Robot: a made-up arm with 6 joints.
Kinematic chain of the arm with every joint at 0, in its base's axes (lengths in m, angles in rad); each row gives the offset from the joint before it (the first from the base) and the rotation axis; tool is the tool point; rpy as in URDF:
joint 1: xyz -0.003 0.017 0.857 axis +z
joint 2: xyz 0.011 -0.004 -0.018 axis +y
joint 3: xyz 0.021 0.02 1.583 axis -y
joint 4: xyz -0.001 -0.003 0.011 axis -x
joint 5: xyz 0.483 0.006 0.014 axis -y
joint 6: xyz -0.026 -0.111 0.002 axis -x
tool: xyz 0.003 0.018 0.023 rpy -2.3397 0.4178 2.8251
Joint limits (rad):
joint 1: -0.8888..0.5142
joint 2: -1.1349..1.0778
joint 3: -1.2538..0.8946
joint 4: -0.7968..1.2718
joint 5: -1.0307..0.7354
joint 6: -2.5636..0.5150
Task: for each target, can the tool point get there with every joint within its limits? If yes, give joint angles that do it. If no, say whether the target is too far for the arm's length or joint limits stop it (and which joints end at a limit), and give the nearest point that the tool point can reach.
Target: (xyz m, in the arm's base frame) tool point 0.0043 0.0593 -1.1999
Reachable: no: joint limits stop it (at a limit: joint 1, joint 2, joint 5) | nearest point 1.0210 0.6140 1.1103 | short by 2.584 m
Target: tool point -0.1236 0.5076 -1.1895
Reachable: no: joint limits stop it (at a limit: joint 1, joint 2, joint 4, joint 5) | nearest point 1.0277 0.6310 1.1038 | short by 2.569 m
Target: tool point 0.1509 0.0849 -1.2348
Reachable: no: joint limits stop it (at a limit: joint 2, joint 5) | nearest point 1.1010 0.5041 1.1002 | short by 2.556 m
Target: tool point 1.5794 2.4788 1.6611
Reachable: no: too far | nearest point 1.6585 0.9911 1.5983 | short by 1.491 m
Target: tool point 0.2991 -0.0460 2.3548
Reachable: yes | joints -0.1178 -0.1290 -0.5407 1.0171 -0.1624 -1.7291
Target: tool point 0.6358 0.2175 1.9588
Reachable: yes | joints 0.3188 0.2576 -1.0103 0.9229 0.0729 -0.0100
